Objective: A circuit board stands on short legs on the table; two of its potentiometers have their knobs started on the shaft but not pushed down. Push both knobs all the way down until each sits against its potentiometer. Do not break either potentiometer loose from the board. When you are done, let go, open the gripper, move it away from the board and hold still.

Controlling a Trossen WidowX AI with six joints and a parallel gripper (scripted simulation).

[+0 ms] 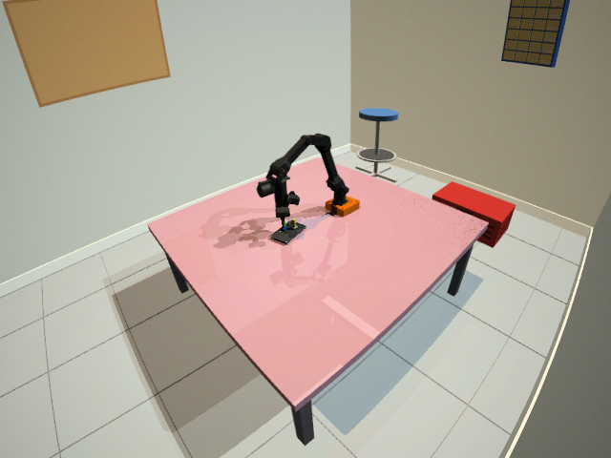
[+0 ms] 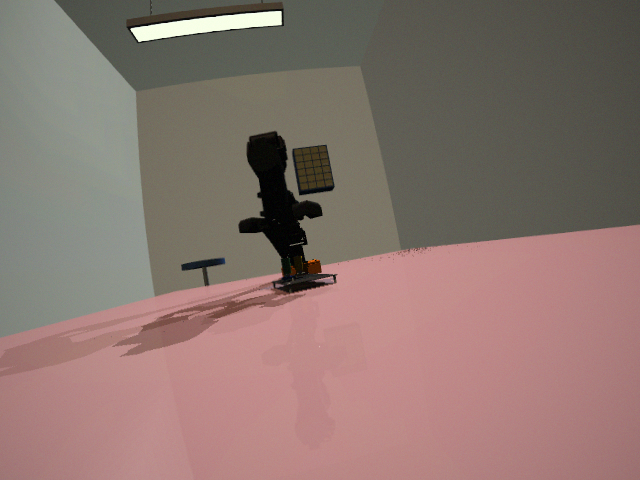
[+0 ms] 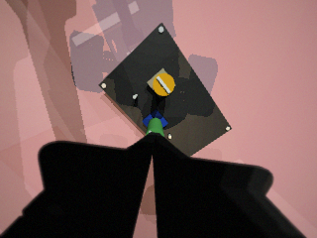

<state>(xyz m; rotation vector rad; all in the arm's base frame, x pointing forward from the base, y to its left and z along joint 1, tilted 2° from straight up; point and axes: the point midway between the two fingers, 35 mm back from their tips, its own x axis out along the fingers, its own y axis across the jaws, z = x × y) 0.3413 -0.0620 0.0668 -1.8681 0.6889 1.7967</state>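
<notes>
My gripper tip is 1 cm above the green knob. Also, from my gripper tip: yellow-brown knob 4 cm behind, 3 cm to the left, 1 cm below.
</notes>
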